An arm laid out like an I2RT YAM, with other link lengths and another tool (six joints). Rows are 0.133 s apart.
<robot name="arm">
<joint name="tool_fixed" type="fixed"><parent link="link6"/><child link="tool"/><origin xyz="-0.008 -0.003 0.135" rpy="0 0.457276 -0.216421"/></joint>
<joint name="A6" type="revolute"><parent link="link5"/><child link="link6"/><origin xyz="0.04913 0 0.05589" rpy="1.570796 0 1.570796"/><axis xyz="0 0 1"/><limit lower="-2.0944" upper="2.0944"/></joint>
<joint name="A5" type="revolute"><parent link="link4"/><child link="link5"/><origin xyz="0.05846 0.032 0.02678" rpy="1.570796 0 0"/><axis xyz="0 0 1"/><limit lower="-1.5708" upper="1.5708"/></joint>
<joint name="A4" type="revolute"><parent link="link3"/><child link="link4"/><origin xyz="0.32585 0.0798 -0.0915" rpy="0 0 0"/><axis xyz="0 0 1"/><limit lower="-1.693" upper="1.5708"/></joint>
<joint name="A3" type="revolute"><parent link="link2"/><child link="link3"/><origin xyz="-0.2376 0 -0.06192" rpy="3.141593 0 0"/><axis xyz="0 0 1"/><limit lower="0" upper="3.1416"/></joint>
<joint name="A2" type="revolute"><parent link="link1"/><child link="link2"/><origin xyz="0.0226 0.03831 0.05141" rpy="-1.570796 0 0"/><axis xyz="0 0 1"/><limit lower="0" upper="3.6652"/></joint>
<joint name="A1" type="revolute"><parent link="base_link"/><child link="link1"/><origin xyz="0 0 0.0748" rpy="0 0 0"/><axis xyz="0 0 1"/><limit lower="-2.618" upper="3.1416"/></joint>
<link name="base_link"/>
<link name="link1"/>
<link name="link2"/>
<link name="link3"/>
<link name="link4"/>
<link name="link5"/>
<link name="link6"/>
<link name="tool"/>
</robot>
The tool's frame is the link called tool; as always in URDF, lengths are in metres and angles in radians.
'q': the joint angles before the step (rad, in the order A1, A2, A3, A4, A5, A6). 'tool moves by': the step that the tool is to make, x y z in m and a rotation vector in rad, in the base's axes. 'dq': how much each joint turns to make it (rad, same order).
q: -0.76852 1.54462 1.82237 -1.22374 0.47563 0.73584
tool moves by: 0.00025 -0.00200 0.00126 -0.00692 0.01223 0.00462
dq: 0.00001 0.00786 0.00958 0.00035 0.00822 -0.01311
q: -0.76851 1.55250 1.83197 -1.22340 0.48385 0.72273
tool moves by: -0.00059 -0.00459 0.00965 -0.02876 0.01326 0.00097
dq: -0.00001 0.01445 0.03414 0.00081 0.02344 -0.02111
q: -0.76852 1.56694 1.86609 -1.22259 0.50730 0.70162
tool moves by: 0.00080 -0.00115 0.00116 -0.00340 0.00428 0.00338
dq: 0.00017 0.00615 0.00868 0.00001 0.00238 -0.00668
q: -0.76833 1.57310 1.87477 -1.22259 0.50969 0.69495
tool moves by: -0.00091 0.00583 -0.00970 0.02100 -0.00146 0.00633
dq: 0.00267 -0.02622 -0.04899 0.00555 -0.01512 0.00767
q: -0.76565 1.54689 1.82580 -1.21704 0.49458 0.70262
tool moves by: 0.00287 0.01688 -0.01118 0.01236 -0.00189 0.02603
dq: 0.03237 -0.05623 -0.08588 0.01661 -0.00466 0.01270
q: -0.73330 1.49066 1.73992 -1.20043 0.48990 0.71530
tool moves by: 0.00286 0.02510 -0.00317 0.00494 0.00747 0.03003
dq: 0.05893 -0.05133 -0.05399 -0.01881 0.01741 0.02630
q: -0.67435 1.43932 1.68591 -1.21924 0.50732 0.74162
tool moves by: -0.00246 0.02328 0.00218 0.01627 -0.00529 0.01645
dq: 0.04533 -0.04326 -0.02296 -0.04436 0.00253 0.03777
